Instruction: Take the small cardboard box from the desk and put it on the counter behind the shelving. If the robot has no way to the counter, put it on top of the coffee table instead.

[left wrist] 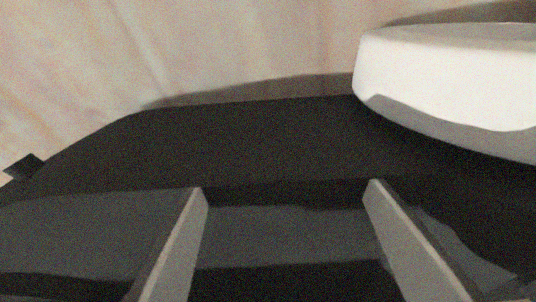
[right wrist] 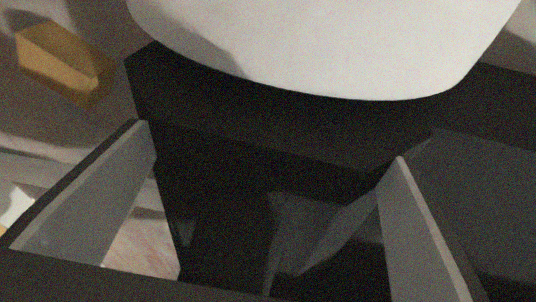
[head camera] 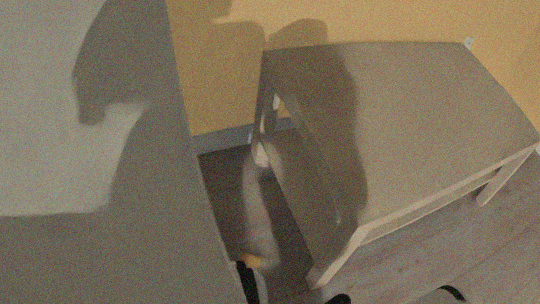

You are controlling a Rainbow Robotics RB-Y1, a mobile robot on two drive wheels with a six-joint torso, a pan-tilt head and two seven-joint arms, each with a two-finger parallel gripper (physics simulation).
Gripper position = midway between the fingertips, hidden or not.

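You'd find my left gripper at point(left wrist: 284, 193). There's a small cardboard box at point(right wrist: 48, 53), and I can see a grey desk too, at point(head camera: 109, 194).
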